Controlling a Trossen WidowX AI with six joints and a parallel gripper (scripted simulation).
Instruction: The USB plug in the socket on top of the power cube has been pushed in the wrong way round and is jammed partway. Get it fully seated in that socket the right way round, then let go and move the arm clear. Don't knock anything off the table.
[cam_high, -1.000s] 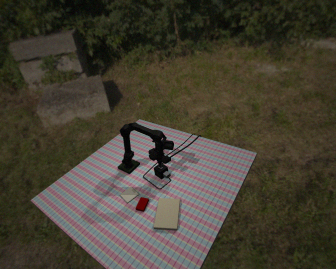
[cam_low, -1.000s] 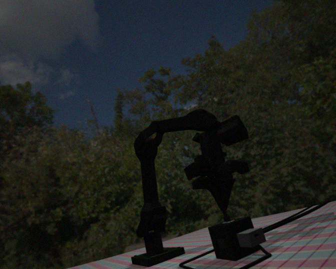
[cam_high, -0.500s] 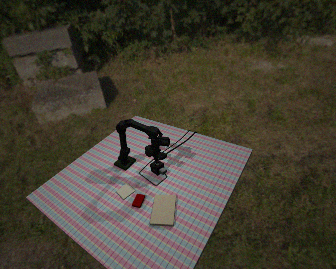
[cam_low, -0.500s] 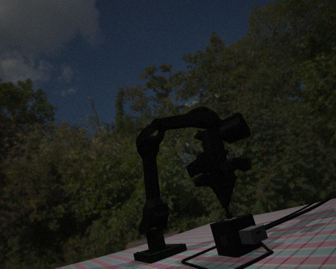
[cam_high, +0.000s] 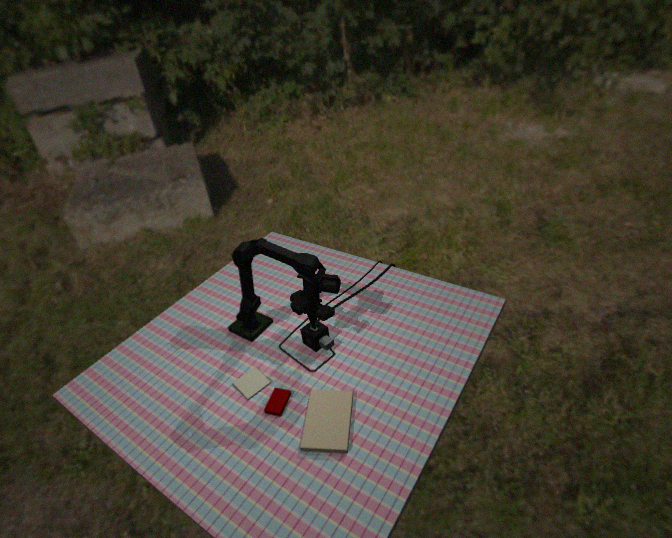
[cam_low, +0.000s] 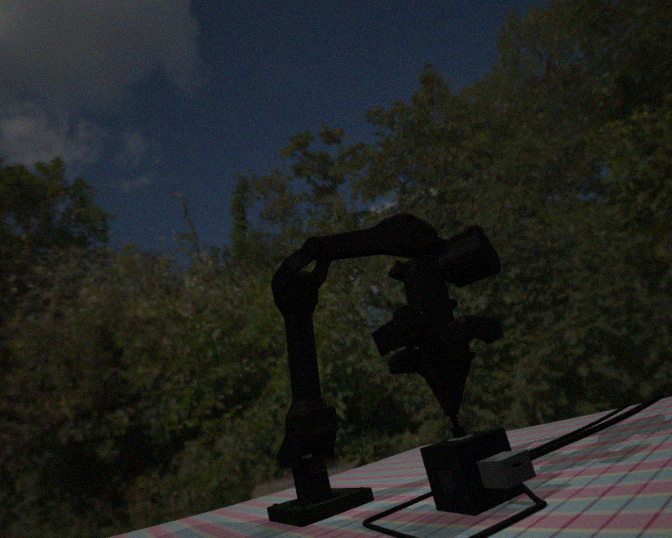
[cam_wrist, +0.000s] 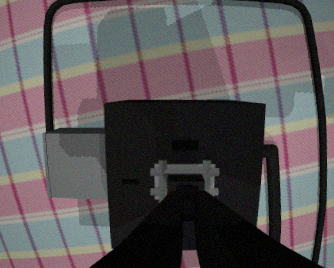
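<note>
Now: gripper tip 20 mm above the dark USB plug. From my gripper tip the other things lie so: red block 290 mm to the right, 100 mm below, 60 mm ahead; then beige board 260 mm to the right, 250 mm ahead, 90 mm below.
</note>
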